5 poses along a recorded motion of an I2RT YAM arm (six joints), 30 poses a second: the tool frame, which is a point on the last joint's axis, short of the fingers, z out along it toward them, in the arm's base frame.
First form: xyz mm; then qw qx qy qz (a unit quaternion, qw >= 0).
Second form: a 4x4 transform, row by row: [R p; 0 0 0 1], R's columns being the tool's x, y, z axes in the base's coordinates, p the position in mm. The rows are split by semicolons. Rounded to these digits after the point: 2 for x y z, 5 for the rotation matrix.
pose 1, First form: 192.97 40.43 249.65 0.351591 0.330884 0.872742 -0.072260
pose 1, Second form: -0.53380 0.62836 0.56588 192.97; 0.52674 0.77059 -0.35880 40.43; -0.66152 0.10654 -0.74232 249.65; 0 0 0 1
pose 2, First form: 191.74 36.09 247.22 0.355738 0.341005 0.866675 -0.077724
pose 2, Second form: -0.51433 0.64638 0.56361 191.74; 0.53578 0.75535 -0.37734 36.09; -0.66963 0.10789 -0.73482 247.22; 0 0 0 1
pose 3, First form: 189.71 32.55 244.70 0.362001 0.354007 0.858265 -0.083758
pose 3, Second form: -0.48727 0.66830 0.56208 189.71; 0.54702 0.73533 -0.40007 32.55; -0.68069 0.11253 -0.72388 244.70; 0 0 0 1
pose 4, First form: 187.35 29.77 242.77 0.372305 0.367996 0.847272 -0.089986
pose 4, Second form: -0.45194 0.69059 0.56466 187.35; 0.55658 0.71296 -0.42650 29.77; -0.69712 0.12153 -0.70658 242.77; 0 0 0 1
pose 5, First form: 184.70 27.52 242.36 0.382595 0.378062 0.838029 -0.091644
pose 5, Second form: -0.42138 0.70378 0.57196 184.70; 0.56353 0.69734 -0.44289 27.52; -0.71054 0.13569 -0.69045 242.36; 0 0 0 1
